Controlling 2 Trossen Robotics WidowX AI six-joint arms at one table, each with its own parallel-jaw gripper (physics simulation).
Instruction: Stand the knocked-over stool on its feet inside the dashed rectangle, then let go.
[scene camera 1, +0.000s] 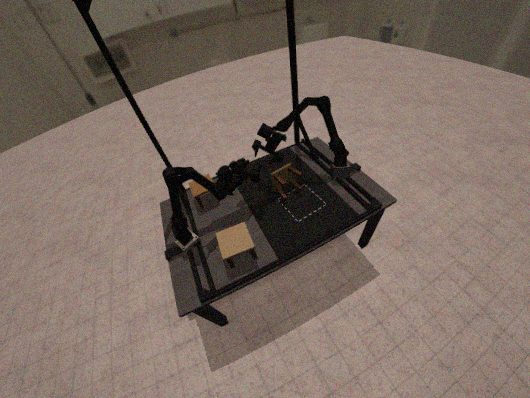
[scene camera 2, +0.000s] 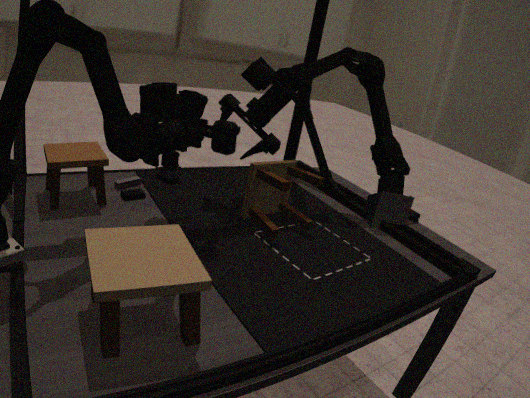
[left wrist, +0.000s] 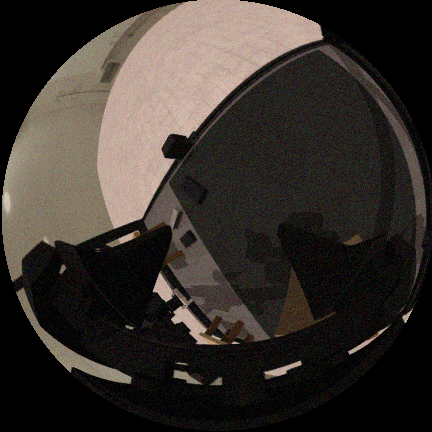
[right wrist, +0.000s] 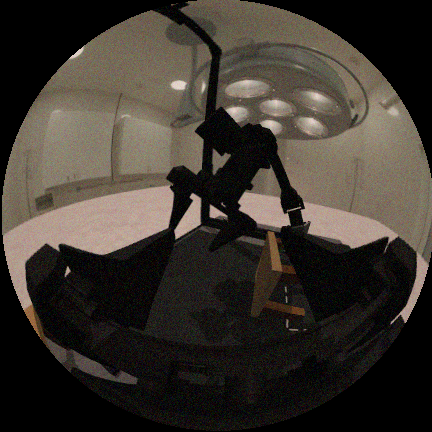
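Observation:
The knocked-over stool lies on its side. Its seat is upright and its legs point toward the right of scene camera 2. The lower leg ends reach the far edge of the dashed rectangle; the seat stands outside it. My left gripper is open and empty, above and behind the stool. My right gripper is open and empty, raised to the left of the stool in scene camera 1. The stool is partly hidden by a finger in both wrist views.
A light stool stands at the front left. An orange stool stands at the back left. Small blocks, one grey and one black, lie near it. The grippers are close together.

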